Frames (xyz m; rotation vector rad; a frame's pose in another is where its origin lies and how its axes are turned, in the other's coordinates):
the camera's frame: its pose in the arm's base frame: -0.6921 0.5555 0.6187 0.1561 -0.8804 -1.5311
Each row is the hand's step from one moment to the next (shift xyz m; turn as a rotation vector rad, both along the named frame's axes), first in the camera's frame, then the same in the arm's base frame.
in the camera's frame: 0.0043 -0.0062 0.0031 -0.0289 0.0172 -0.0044
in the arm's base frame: -0.0075 -0.0031 0.0001 0.0217 0.0257 -0.0041
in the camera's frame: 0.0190 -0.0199 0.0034 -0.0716 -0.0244 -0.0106
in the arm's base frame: -0.0214 -0.0175 -0.0021 0.0005 0.0575 -0.0503
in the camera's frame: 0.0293 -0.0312 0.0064 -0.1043 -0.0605 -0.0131
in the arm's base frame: -0.0341 -0.0266 -0.0027 -0.0205 0.0823 -0.0867
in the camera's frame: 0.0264 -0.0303 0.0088 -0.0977 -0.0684 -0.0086
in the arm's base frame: -0.0342 -0.0228 -0.0017 -0.0306 0.0776 -0.0857
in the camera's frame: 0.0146 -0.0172 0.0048 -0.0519 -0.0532 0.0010
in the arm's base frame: -0.0192 -0.0127 -0.0012 -0.0328 0.0420 -0.0518
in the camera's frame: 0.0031 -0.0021 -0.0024 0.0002 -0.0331 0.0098
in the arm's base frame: -0.0009 -0.0040 -0.0017 -0.0320 0.0009 -0.0130
